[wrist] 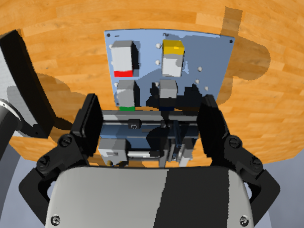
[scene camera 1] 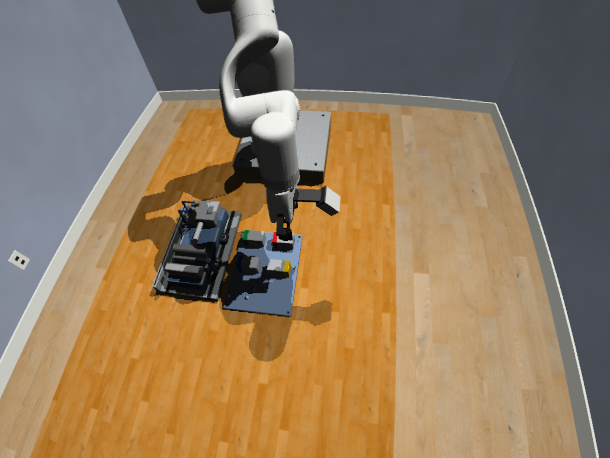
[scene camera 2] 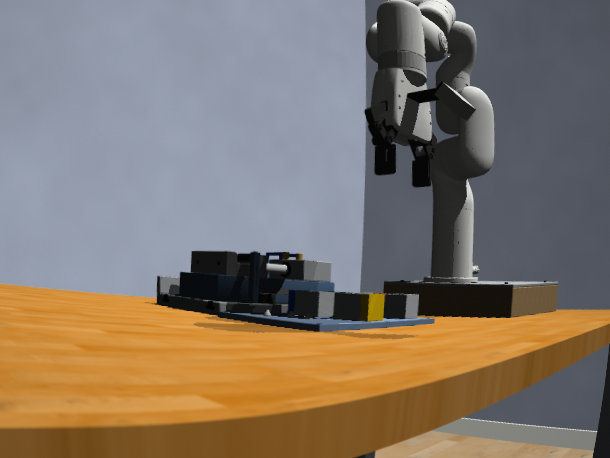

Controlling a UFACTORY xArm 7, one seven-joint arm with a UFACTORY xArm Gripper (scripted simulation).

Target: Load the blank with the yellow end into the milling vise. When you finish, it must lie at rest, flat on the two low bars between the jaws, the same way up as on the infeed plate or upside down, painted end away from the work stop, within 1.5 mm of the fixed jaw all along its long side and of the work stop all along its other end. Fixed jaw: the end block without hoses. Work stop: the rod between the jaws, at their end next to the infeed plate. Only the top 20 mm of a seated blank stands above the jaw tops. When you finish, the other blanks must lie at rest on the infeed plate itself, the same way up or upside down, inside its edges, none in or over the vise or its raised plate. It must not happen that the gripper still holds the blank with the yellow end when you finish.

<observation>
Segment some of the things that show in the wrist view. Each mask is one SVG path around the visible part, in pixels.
My gripper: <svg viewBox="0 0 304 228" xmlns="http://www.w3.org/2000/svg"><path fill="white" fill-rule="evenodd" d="M18 187L20 194L45 228L254 228L280 193L279 184L266 169L263 169L261 160L242 147L243 143L238 136L230 134L222 111L219 110L214 96L210 94L203 96L197 115L197 125L204 154L206 154L207 158L212 159L210 166L120 167L90 165L87 159L93 157L96 153L104 118L98 96L95 93L88 93L82 108L79 109L70 133L62 135L58 139L57 146L38 159L36 168L33 168L25 176ZM244 182L249 185L248 187L252 192L250 199L248 197ZM56 181L51 198L49 198L47 191L51 186L51 183Z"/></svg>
A red-ended blank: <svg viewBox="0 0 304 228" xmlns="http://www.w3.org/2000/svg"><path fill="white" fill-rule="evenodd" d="M133 40L115 41L113 43L111 54L114 77L133 77Z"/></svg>
</observation>
